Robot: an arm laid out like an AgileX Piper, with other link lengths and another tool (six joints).
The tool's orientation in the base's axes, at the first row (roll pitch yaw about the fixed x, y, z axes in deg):
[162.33, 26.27, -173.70]
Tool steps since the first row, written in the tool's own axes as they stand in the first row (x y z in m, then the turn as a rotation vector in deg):
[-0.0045, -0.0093, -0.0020, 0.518, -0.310, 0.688]
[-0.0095, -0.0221, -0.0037, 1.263, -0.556, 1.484]
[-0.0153, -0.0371, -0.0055, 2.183, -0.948, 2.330]
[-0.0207, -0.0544, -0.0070, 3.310, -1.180, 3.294]
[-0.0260, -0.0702, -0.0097, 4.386, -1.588, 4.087]
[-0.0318, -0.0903, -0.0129, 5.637, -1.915, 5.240]
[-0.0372, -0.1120, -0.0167, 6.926, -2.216, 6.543]
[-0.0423, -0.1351, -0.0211, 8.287, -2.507, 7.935]
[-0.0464, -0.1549, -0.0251, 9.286, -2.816, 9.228]
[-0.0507, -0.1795, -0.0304, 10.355, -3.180, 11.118]
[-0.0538, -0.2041, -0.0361, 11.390, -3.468, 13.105]
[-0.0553, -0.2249, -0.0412, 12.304, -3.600, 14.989]
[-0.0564, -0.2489, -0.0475, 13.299, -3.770, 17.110]
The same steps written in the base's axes. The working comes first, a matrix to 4 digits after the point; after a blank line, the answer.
The tool's axes in the first row as the columns of a matrix, in the base's axes (used below as rounded here):
[-0.8913, -0.2381, 0.3859]
[-0.0984, 0.9323, 0.3480]
[-0.4426, 0.2722, -0.8544]

[0.0055, -0.0089, 0.0012, -0.122, -0.101, -0.901]
[0.0123, -0.0210, 0.0014, -0.421, -0.126, -1.978]
[0.0203, -0.0350, 0.0014, -0.821, -0.288, -3.215]
[0.0287, -0.0511, 0.0003, -1.398, -0.280, -4.601]
[0.0361, -0.0663, 0.0007, -1.954, -0.490, -5.865]
[0.0449, -0.0855, 0.0005, -2.546, -0.517, -7.493]
[0.0534, -0.1066, 0.0002, -3.121, -0.471, -9.259]
[0.0617, -0.1291, 0.0000, -3.727, -0.391, -11.130]
[0.0686, -0.1486, -0.0002, -4.045, -0.328, -12.761]
[0.0762, -0.1729, -0.0004, -4.182, -0.115, -14.948]
[0.0826, -0.1976, -0.0009, -4.269, 0.207, -17.182]
[0.0869, -0.2186, -0.0015, -4.325, 0.649, -19.232]
[0.0912, -0.2430, -0.0022, -4.353, 1.131, -21.531]

